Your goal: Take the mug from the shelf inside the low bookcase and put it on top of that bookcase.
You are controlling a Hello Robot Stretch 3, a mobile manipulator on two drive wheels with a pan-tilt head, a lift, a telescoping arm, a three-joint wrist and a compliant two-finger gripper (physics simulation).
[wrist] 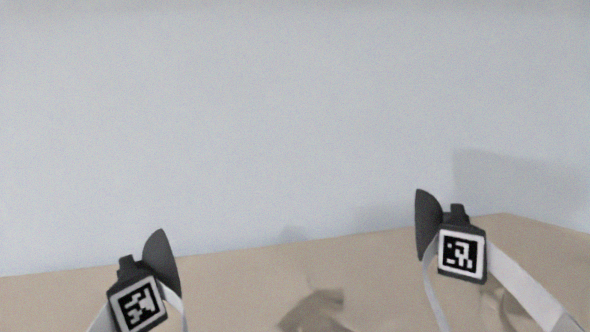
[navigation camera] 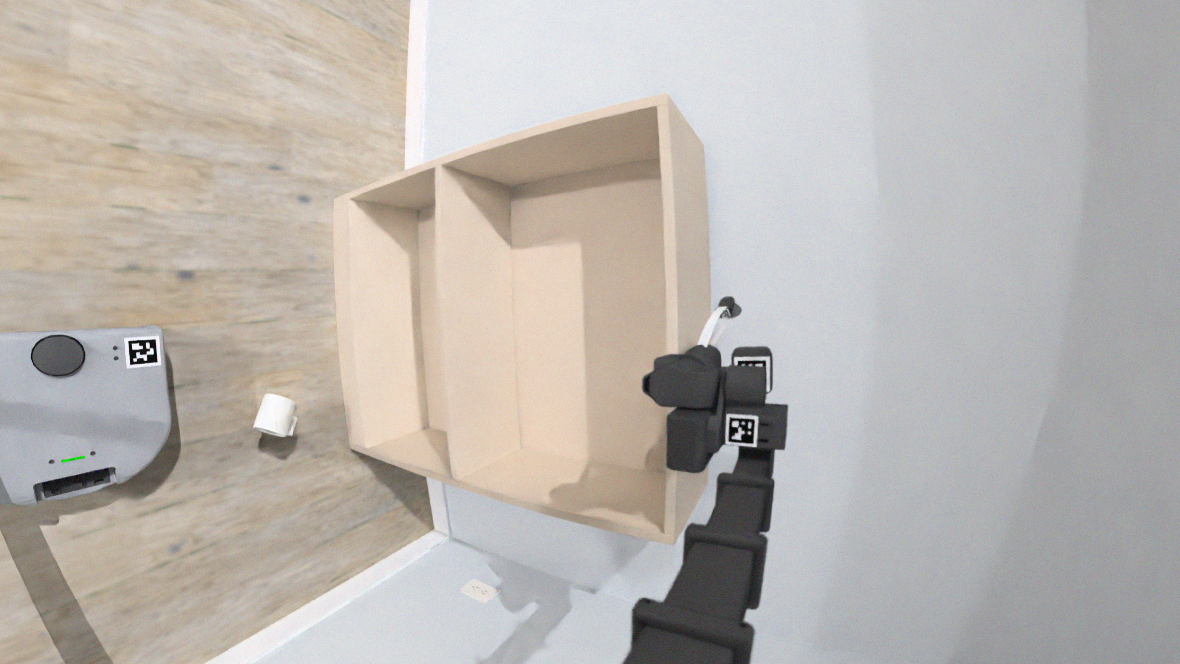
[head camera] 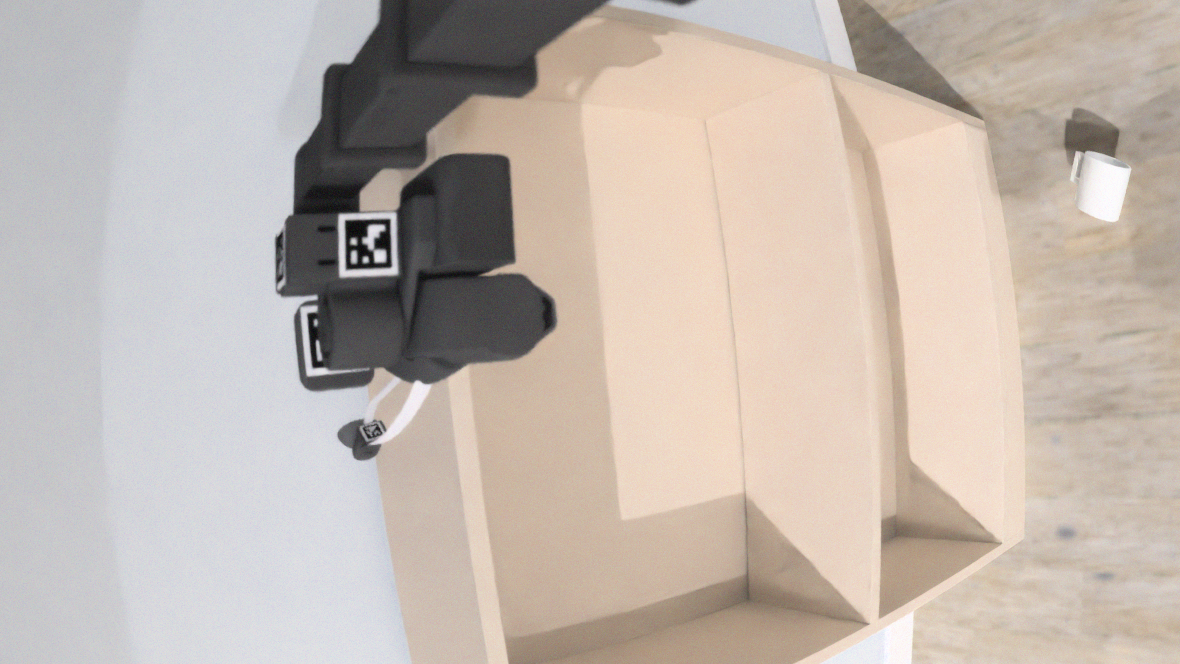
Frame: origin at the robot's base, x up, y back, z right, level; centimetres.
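Seen in the pictures: robot's base, origin of its link: (navigation camera: 60,353).
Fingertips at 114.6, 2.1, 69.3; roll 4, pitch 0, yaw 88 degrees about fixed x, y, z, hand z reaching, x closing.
Observation:
Pixels of each thing's middle, then the offset from my fingertips to it, as dx, dy, dz. "pt": a spot on its surface instead. Level surfaces: height alone.
- white mug, middle of its body: (head camera: 1097,180) (navigation camera: 278,418) -98.9, +17.3, -29.4
- low bookcase, a spot on its surface: (head camera: 854,330) (navigation camera: 449,336) pt -63.0, -1.9, -1.3
- bookcase top, height of its surface: dx -8.6
The white mug (head camera: 1103,186) (navigation camera: 274,414) is outside the bookcase, low over the wooden floor in front of it. It looks tilted, with a dark shadow beside it; whether it touches the floor is hard to tell. The low bookcase (head camera: 854,330) (navigation camera: 441,330) is light wood, and no mug shows on its shelves. My gripper (head camera: 358,437) (navigation camera: 728,307) (wrist: 294,233) is open and empty, its fingers wide apart over the back part of the bookcase top (head camera: 429,536) (navigation camera: 686,247) (wrist: 225,290). The mug is far below the gripper. The wrist partly hides the top.
My grey base (navigation camera: 74,404) is at the left in the navigation camera view, with the mug between it and the bookcase. A pale wall (head camera: 206,330) (navigation camera: 825,206) (wrist: 280,110) stands behind the bookcase. A side wall with a socket (navigation camera: 478,590) is near the arm (head camera: 371,107) (navigation camera: 717,569).

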